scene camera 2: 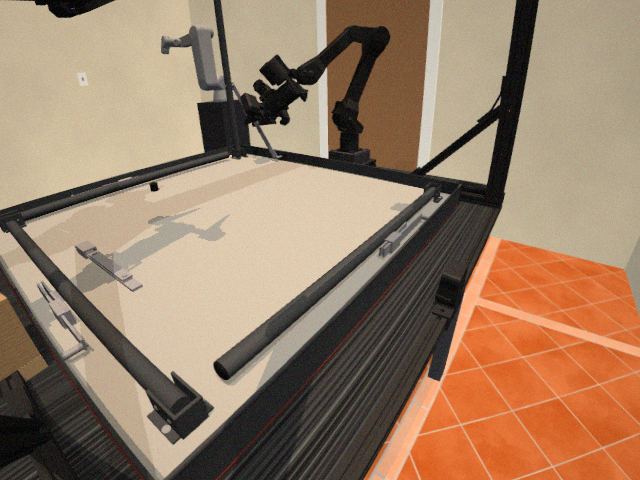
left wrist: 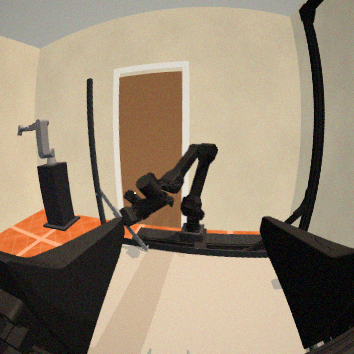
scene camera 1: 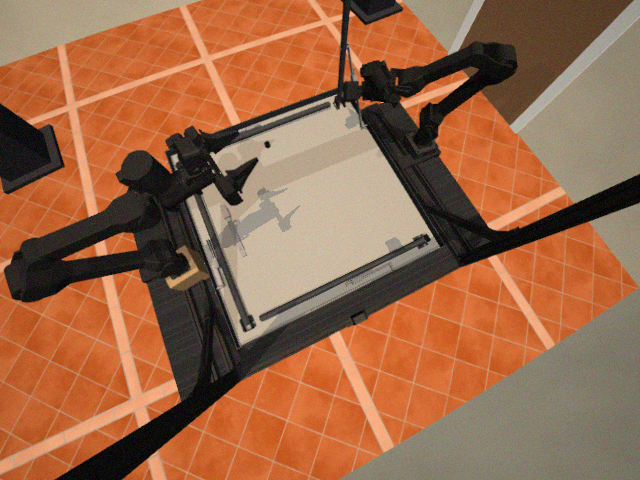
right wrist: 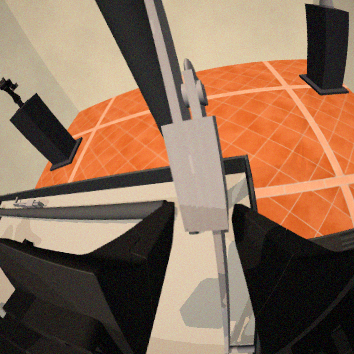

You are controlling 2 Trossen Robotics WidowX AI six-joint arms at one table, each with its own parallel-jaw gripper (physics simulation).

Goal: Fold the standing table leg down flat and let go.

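Where they show: left gripper, fingertip midpoint: [left wrist: 194,225] [scene camera 1: 247,145]; right gripper, fingertip midpoint: [scene camera 2: 248,124]; left arm's base, origin of the base link: [scene camera 1: 177,266]; right arm's base, origin of the base link: [scene camera 2: 349,150] [left wrist: 192,228] [scene camera 1: 422,140].
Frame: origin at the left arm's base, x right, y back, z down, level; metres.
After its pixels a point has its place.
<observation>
The black table leg [scene camera 1: 343,46] {x -0.280, y -0.828, z -0.186 m} [scene camera 2: 223,56] {x -0.287, y -0.826, z -0.260 m} [left wrist: 91,140] {x -0.290, y -0.827, z -0.357 m} [right wrist: 137,55] {x -0.274, y -0.833, z -0.122 m} stands upright at the table's far corner. Its grey folding brace [scene camera 2: 266,139] {x -0.159, y -0.838, z -0.007 m} [left wrist: 135,236] {x -0.162, y -0.838, z -0.004 m} [right wrist: 164,60] {x -0.239, y -0.846, z -0.124 m} slants from the leg to the table underside, with a light grey sleeve [right wrist: 195,170] {x -0.217, y -0.845, z -0.097 m} at its joint. My right gripper [scene camera 1: 345,97] {x -0.226, y -0.841, z -0.052 m} [scene camera 2: 249,107] [left wrist: 117,223] {x -0.226, y -0.841, z -0.052 m} [right wrist: 203,210] {x -0.226, y -0.841, z -0.052 m} is partly open beside the leg; its fingers stand on either side of the sleeve with gaps between. My left gripper [scene camera 1: 247,146] {x 0.000, y -0.350, z -0.325 m} is wide open and empty above the left part of the table; its fingers do not show in scene camera 2.
Three legs [scene camera 1: 222,263] {x 0.056, y -0.113, z 0.044 m} [scene camera 1: 341,279] {x 0.321, y -0.408, z 0.050 m} [scene camera 1: 289,121] {x -0.302, y -0.606, z 0.040 m} lie flat along the edges of the upturned table [scene camera 1: 320,206] {x 0.061, y -0.504, z 0.068 m} [scene camera 2: 289,227] {x 0.158, y -0.446, z 0.072 m}. A small black cylinder [scene camera 1: 267,144] {x -0.257, y -0.477, z 0.040 m} [scene camera 2: 154,186] {x -0.256, y -0.474, z 0.046 m} is near the far edge. A wooden block [scene camera 1: 188,276] {x 0.049, y -0.014, z 0.001 m} is beside the left arm base. Black frame posts [scene camera 2: 509,103] {x 0.506, y -0.800, z -0.137 m} rise around the work area.
</observation>
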